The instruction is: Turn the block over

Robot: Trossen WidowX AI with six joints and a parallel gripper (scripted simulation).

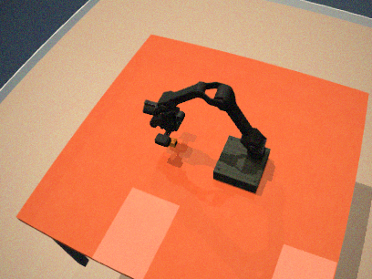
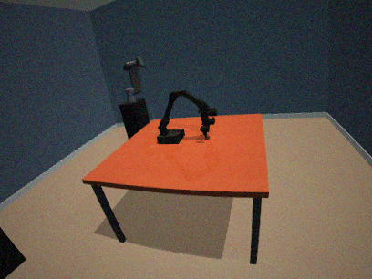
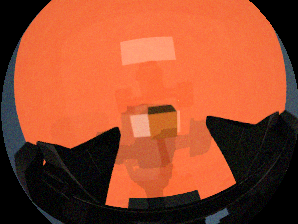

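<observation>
Now: gripper tip 2 cm above the orange block and 1 cm past it.
</observation>
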